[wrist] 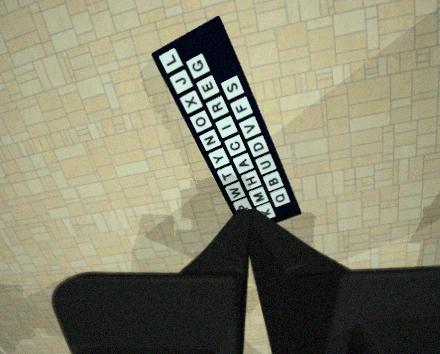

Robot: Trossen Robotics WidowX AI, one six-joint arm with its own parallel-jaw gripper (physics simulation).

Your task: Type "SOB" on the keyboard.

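Places are measured from the arm's base along level axes (x up, y right, z ahead), in centimetres.
Where they show: gripper, between the fingertips: (pixel 246 218).
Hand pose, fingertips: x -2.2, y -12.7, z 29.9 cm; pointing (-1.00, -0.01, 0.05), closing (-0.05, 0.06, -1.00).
Observation:
Things, the pixels of their top centre, and the offset from my fingertips. "spot": a spot on its surface instead. Level surfaces: height alone.
- dark blue keyboard, a spot on its surface: (pixel 216 37) spot: dx -15.1, dy +9.7, dz +2.9 cm
- S key, centre of its top: (pixel 232 88) dx -14.6, dy +5.3, dz +1.3 cm
- O key, centre of its top: (pixel 200 121) dx -14.6, dy +2.0, dz +4.2 cm
- B key, centre of its top: (pixel 273 182) dx -14.6, dy -3.9, dz -3.5 cm
- surface, height of its surface: dx -16.4 cm
A dark blue keyboard (pixel 216 37) with white letter keys lies slanted on the tiled surface, from the upper middle down to the fingertips. The S key (pixel 232 87) is at the upper end of the right-hand row. The O key (pixel 201 121) is in the left-hand row, between X and N. The B key (pixel 273 181) is low in the right-hand row, between U and Q. My gripper (pixel 246 218) is shut and empty. Its tips show over the keyboard's lower end, covering parts of the P and K keys. It seems to be well above the keyboard.
The surface (pixel 350 125) has a beige tile pattern. Shadows fall on it left of the keyboard, around its lower end and across the right side. The black fingers hide much of the lower part of the view.

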